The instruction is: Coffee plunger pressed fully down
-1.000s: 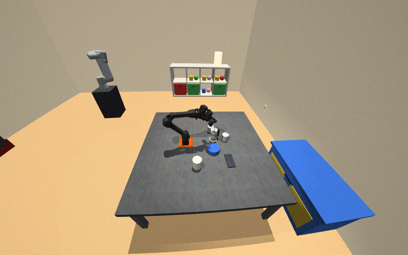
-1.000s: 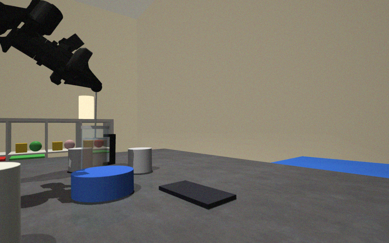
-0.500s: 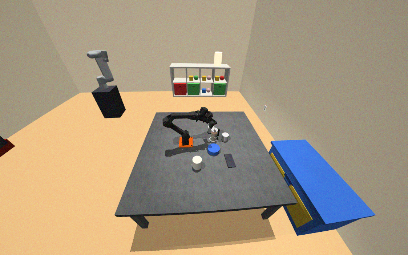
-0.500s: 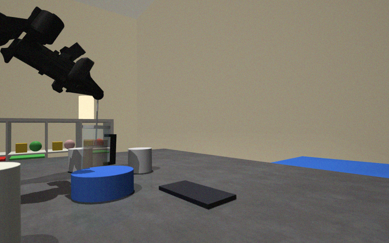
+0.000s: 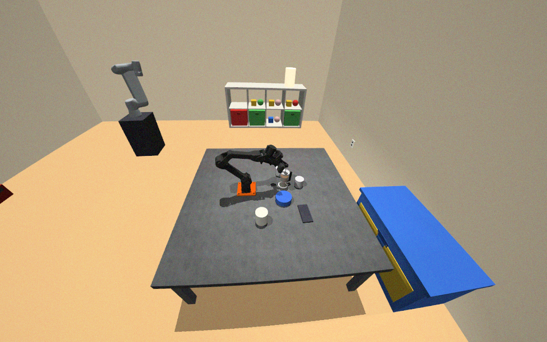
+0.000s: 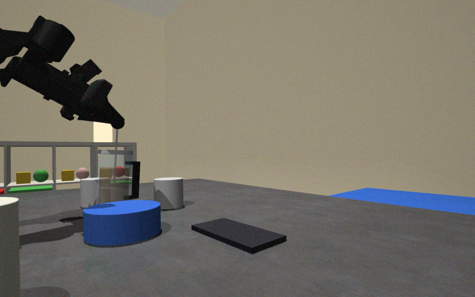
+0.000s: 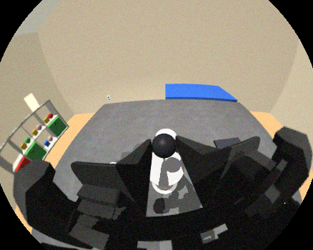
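The coffee press lies 11 cm below my gripper tip and 1 cm to the left of it. Round my gripper tip: dark flat slab: 30 cm to the right, 20 cm below, 9 cm ahead.
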